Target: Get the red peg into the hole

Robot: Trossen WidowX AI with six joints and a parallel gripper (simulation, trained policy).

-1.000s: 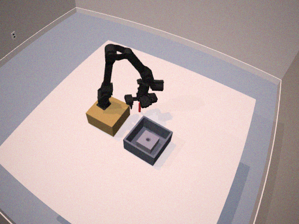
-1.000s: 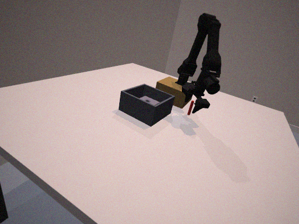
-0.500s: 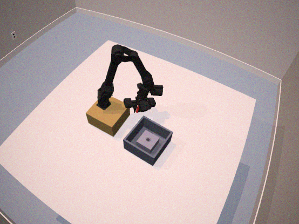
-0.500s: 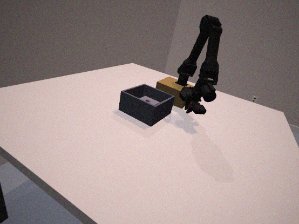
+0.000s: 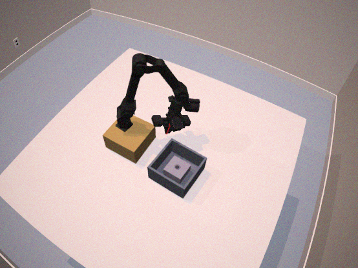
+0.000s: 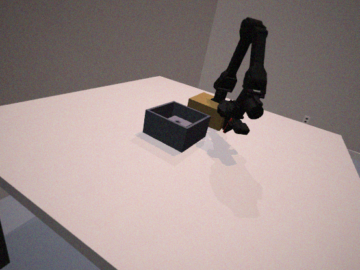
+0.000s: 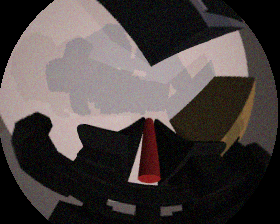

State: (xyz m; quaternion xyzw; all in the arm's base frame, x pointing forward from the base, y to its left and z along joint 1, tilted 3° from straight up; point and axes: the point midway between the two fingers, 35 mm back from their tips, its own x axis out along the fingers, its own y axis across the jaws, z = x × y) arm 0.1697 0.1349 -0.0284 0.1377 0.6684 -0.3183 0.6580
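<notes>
The grey plate is 160 mm ahead of my gripper tip, 140 mm to the right of it and 10 mm above it. Round my gripper tip: dark grey box 160 mm ahead, 140 mm to the right; red peg 10 mm to the left, 30 mm above.
</notes>
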